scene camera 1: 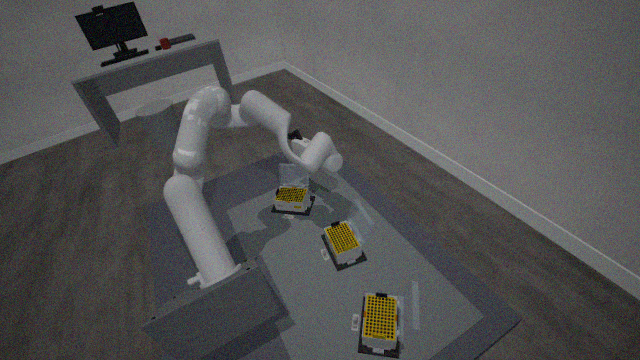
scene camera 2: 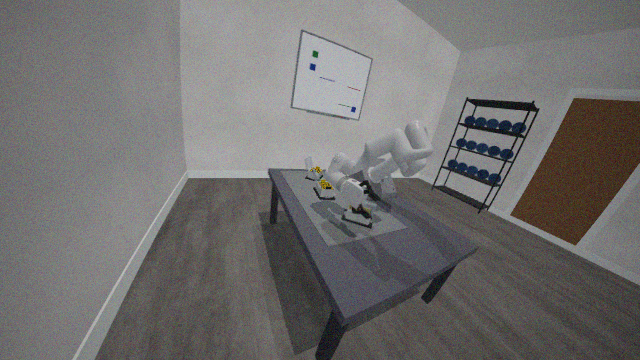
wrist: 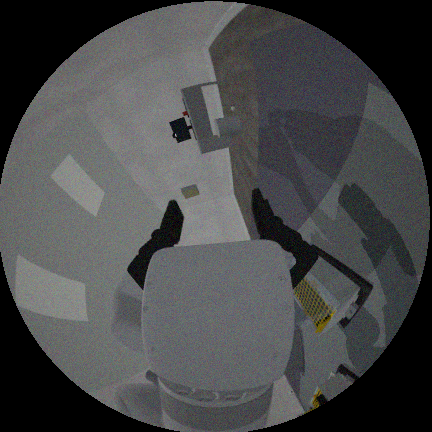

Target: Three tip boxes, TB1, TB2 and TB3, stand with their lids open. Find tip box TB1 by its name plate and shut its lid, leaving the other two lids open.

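Seen in the pictures: gripper, fingertip midpoint: (scene camera 1: 289, 145) (scene camera 2: 373, 209) (wrist: 214, 202); arm's base at its link origin: (scene camera 1: 222, 277) (scene camera 2: 374, 175).
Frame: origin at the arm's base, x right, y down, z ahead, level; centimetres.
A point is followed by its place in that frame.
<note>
Three tip boxes with yellow tip racks stand on the mat: a far one (scene camera 1: 291, 205) @[x -27.3, y 9.3, z 28.2 cm] (scene camera 2: 356, 218) @[x -34.8, y 10.9, z 32.7 cm] (wrist: 345, 290) @[x -32.4, y 10.5, z 36.0 cm], a middle one (scene camera 1: 343, 242) (scene camera 2: 326, 192) and a near one (scene camera 1: 380, 320) (scene camera 2: 314, 175), as scene camera 1 sees them. The far box's clear lid (scene camera 1: 294, 175) @[x -37.4, y 3.9, z 34.0 cm] stands upright behind its rack. The middle box's lid (scene camera 1: 364, 217) @[x -1.9, y 1.6, z 46.2 cm] and the near box's lid (scene camera 1: 415, 306) @[x 30.6, y -0.9, z 41.7 cm] are also raised. The small name plates (scene camera 1: 325, 254) @[x -3.1, y 13.3, z 31.6 cm] (scene camera 1: 355, 322) @[x 21.8, y 13.3, z 29.8 cm] are too blurred to read. My gripper (wrist: 214, 202) @[x -48.6, y -3.3, z 37.1 cm] is open and empty, sideways above and behind the far box; scene camera 1 sees it partly hidden by the arm.
The pale mat (scene camera 1: 425, 280) @[x 20.0, y 13.5, z 54.6 cm] (scene camera 2: 330, 239) @[x -44.5, y 13.5, z 50.5 cm] lies on the dark table (scene camera 1: 500, 320) @[x 39.2, y 13.8, z 64.7 cm] (scene camera 2: 380, 280) @[x -66.8, y 13.8, z 40.8 cm]. The arm's grey base block (scene camera 1: 215, 312) @[x 10.9, y -1.8, z -2.7 cm] stands at the table's side. A desk (scene camera 1: 150, 67) (wrist: 199, 122) with a monitor (scene camera 1: 112, 25) (wrist: 180, 130) and a shelf rack (scene camera 2: 502, 104) stand away from the table.
</note>
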